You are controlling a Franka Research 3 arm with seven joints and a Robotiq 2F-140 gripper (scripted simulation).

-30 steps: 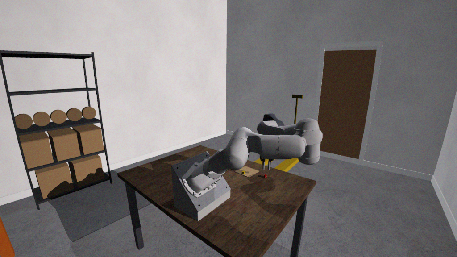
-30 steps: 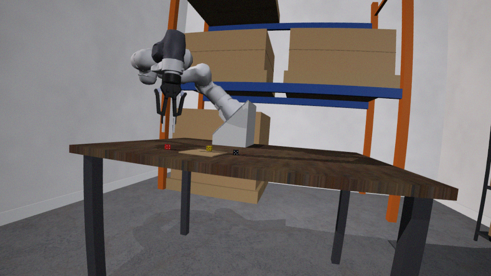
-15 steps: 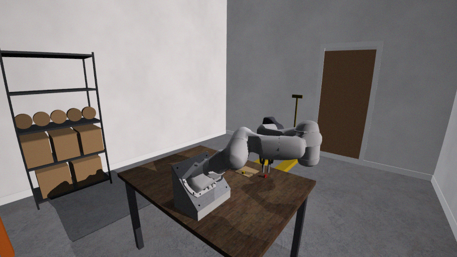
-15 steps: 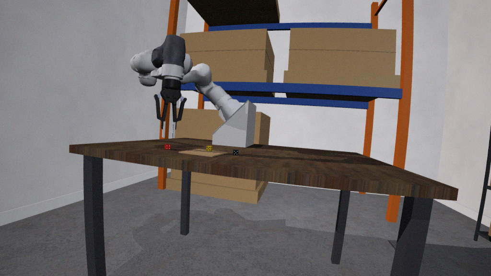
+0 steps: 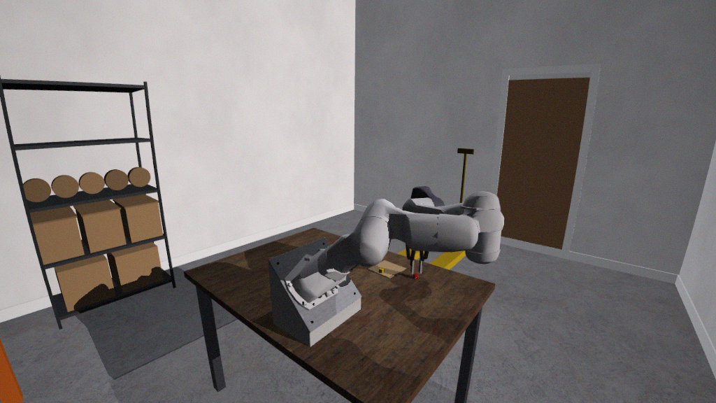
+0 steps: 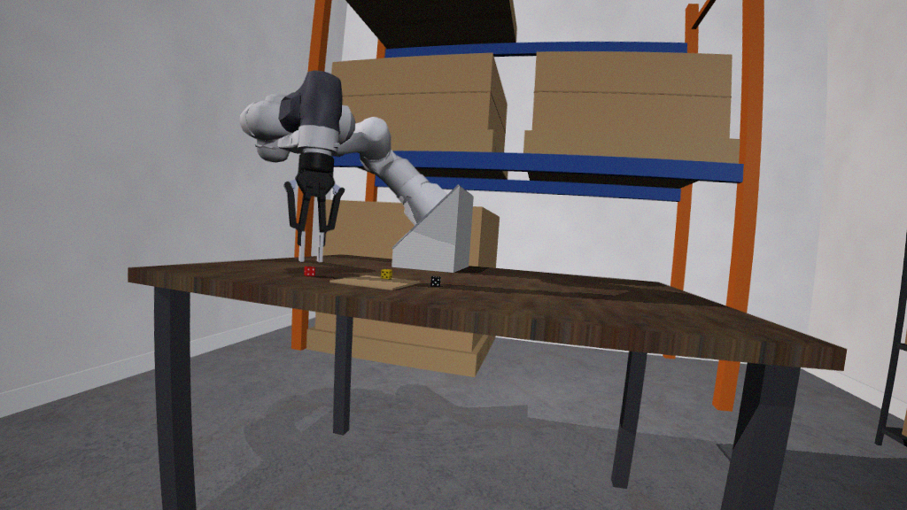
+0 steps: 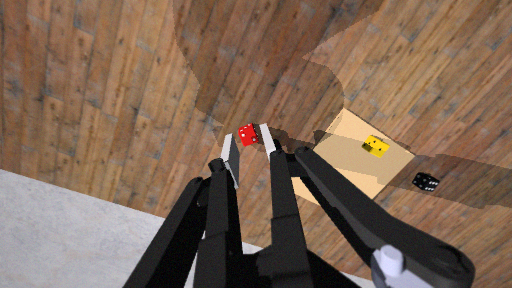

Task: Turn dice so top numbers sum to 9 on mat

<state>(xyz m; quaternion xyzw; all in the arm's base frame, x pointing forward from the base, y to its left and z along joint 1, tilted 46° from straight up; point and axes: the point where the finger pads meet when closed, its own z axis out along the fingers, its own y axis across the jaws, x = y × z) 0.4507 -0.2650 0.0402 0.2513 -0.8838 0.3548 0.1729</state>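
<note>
The red die lies 5 cm below my hand. Round my hand: yellow die: 17 cm to the left, 5 cm below, 3 cm behind; black die: 28 cm to the left, 5 cm below; tan mat: 16 cm to the left, 6 cm below, 2 cm ahead.
</note>
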